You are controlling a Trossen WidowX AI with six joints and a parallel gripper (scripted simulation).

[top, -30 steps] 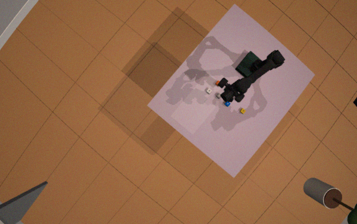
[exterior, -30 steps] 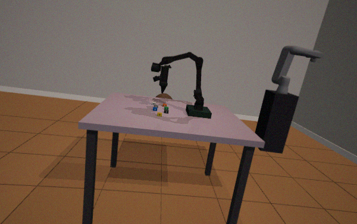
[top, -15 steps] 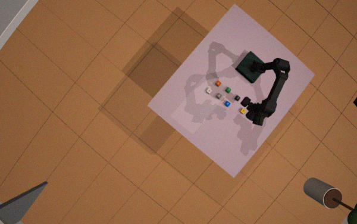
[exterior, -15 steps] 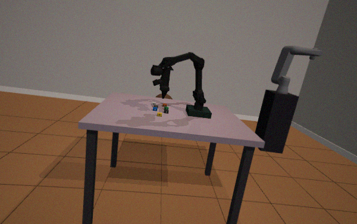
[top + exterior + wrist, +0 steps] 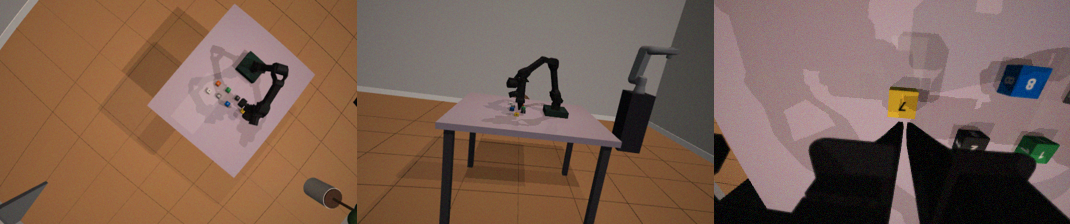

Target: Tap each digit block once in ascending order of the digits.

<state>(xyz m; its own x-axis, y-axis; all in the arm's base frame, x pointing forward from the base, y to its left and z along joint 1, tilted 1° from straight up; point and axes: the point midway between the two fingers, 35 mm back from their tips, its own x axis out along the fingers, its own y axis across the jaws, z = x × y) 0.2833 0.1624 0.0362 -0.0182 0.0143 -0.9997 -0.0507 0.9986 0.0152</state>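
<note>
The yellow block is 10 mm ahead of my gripper tip and 30 mm below it. The rest, counted from my gripper tip: green block 30 mm behind, 190 mm to the right, 30 mm below; then blue block 50 mm ahead, 130 mm to the right, 30 mm below; then dark block 30 mm behind, 100 mm to the right, 30 mm below.
</note>
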